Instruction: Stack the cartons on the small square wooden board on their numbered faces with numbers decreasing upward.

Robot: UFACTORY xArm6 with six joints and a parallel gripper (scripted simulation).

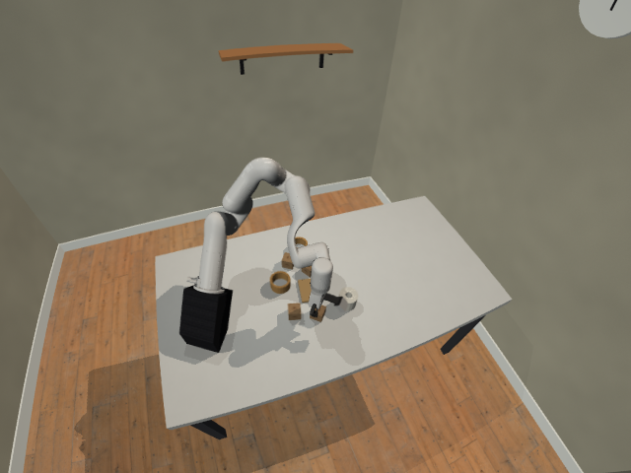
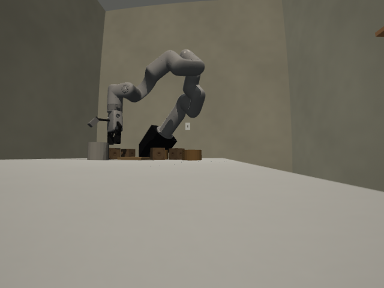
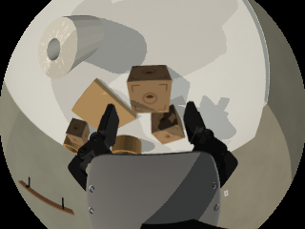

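The wooden board is 13 cm to the left of my hand and 8 cm below it. The rest, counted from my hand: white roll (14 cm ahead, 4 cm to the left, 5 cm below).
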